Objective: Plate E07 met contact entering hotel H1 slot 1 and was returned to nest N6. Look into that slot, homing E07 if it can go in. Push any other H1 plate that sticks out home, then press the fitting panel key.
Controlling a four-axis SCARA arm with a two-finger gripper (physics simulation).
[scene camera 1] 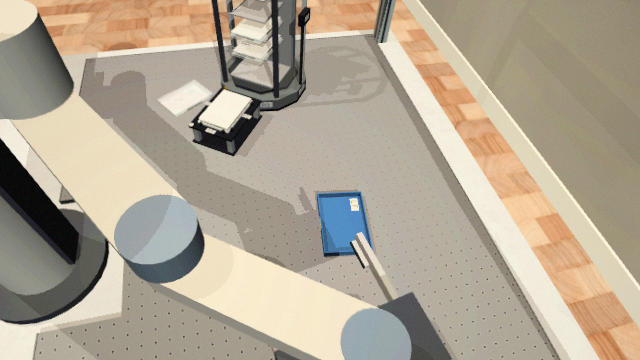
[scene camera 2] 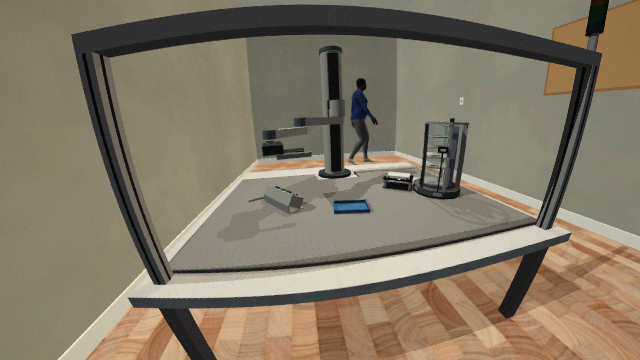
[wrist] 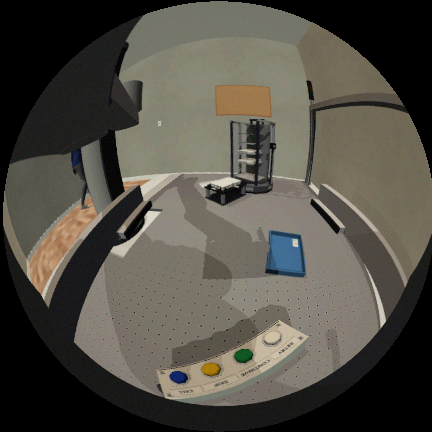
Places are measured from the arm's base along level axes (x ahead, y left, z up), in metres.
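Pixels of known places: gripper, fingertip midpoint: (scene camera 1: pixel 306 255) (scene camera 2: pixel 307 151) (wrist: pixel 234 190); arm's base at its link origin: (scene camera 1: pixel 46 264) (scene camera 2: pixel 334 174).
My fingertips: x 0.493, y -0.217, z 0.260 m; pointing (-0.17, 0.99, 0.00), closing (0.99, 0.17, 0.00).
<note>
For each thing: its middle in the pictures, then the offset to it from my fingertips. "spot": a spot on its surface instead.
- Hotel H1 at a spot on its surface: (scene camera 1: pixel 295 95) spot: dx +0.117, dy +0.599, dz -0.220 m
- pale plate at the middle of its body: (scene camera 1: pixel 225 110) (wrist: pixel 225 182) (scene camera 2: pixel 398 175) dx -0.081, dy +0.526, dz -0.180 m
- black nest at the middle of its body: (scene camera 1: pixel 227 119) (wrist: pixel 225 188) (scene camera 2: pixel 398 180) dx -0.081, dy +0.527, dz -0.213 m
- key panel at the middle of its body: (wrist: pixel 234 371) (scene camera 2: pixel 282 196) dx +0.030, dy -0.136, dz -0.206 m
- blue tray at the middle of its body: (scene camera 1: pixel 343 222) (wrist: pixel 285 251) (scene camera 2: pixel 350 206) dx +0.137, dy +0.176, dz -0.239 m
- clear lid-like piece at the middle of its body: (scene camera 1: pixel 185 98) dx -0.187, dy +0.665, dz -0.240 m
My gripper (scene camera 1: pixel 359 241) (scene camera 2: pixel 306 153) (wrist: pixel 234 190) is open and empty, raised high above the table, apart from the hotel and key panel. Hotel H1 (scene camera 1: pixel 295 95) (scene camera 2: pixel 437 193) (wrist: pixel 260 189) stands at the far side with several pale plates; slot numbers and whether any sticks out are too small to tell. A pale plate (scene camera 1: pixel 226 110) (scene camera 2: pixel 399 176) (wrist: pixel 225 183) lies on a black nest (scene camera 1: pixel 215 145) (wrist: pixel 222 196) beside the hotel; its labels are unreadable. The key panel (scene camera 2: pixel 280 198) (wrist: pixel 227 364) has blue CALL, yellow SKIP, green CONTINUE and white RETRY keys.
A blue tray (scene camera 1: pixel 340 227) (scene camera 2: pixel 351 206) (wrist: pixel 286 252) with a white label lies mid-table. A clear lid-like piece (scene camera 1: pixel 185 97) lies left of the nest in scene camera 1. A dark frame (scene camera 2: pixel 335 19) spans the table front. A person (scene camera 2: pixel 359 106) walks behind the arm column (scene camera 2: pixel 334 145).
</note>
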